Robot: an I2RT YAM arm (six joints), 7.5 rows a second.
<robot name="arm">
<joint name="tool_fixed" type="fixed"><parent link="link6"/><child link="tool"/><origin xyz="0 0 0" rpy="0 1.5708 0"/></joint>
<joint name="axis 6" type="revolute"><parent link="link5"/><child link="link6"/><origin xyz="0.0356 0 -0.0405"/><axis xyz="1 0 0"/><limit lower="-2.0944" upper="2.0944"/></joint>
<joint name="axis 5" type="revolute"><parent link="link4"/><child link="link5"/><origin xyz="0.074 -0.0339 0.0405"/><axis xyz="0 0 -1"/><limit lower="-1.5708" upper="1.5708"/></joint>
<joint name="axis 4" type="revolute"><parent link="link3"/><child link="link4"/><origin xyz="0.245 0.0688 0.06"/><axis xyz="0 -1 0"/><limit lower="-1.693" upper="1.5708"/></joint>
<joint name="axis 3" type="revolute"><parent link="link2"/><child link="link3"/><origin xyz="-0.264 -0.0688 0"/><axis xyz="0 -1 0"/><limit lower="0" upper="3.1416"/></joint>
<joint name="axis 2" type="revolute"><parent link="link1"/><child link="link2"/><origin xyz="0.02 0.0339 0.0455"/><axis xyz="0 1 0"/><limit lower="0" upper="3.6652"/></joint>
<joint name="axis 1" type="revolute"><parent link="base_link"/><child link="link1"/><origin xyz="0 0 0.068"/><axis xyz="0 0 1"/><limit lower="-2.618" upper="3.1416"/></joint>
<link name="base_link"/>
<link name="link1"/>
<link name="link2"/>
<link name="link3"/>
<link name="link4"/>
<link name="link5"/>
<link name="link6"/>
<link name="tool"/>
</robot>
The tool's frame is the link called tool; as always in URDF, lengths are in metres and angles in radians.
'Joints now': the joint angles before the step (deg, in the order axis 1, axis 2, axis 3, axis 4, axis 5, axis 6). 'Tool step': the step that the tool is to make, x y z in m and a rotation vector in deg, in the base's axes. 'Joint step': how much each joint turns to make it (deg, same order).
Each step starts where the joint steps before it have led.
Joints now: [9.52 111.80 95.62 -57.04 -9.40 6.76]
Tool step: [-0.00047 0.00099 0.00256 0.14 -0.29 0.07]
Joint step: [0.14 -0.22 0.23 -0.13 -0.06 0.10]
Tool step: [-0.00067 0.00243 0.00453 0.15 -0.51 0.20]
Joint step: [0.36 -0.31 0.53 -0.28 -0.01 0.17]
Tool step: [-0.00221 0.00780 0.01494 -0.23 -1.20 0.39]
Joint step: [1.21 -0.65 2.35 -1.76 0.68 0.65]
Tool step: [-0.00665 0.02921 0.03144 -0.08 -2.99 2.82]
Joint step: [4.40 -0.52 6.03 -3.48 1.27 1.22]
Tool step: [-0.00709 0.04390 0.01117 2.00 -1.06 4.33]
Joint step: [6.14 1.53 4.33 -0.84 -0.72 2.30]
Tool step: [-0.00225 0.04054 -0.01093 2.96 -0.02 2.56]
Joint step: [5.09 2.52 0.68 3.61 -1.38 3.47]
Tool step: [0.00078 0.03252 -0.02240 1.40 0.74 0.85]
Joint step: [3.72 3.27 -0.48 4.33 -0.17 3.32]
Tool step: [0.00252 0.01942 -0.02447 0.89 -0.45 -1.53]
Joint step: [2.04 2.20 -2.52 6.13 1.16 3.46]
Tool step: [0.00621 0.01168 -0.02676 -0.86 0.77 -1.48]
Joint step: [0.90 3.40 -0.65 3.20 1.36 2.00]
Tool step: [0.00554 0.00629 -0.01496 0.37 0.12 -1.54]
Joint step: [0.30 2.16 -0.03 2.52 0.50 1.82]
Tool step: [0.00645 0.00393 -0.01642 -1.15 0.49 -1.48]
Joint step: [0.06 2.70 0.84 0.93 1.30 1.07]
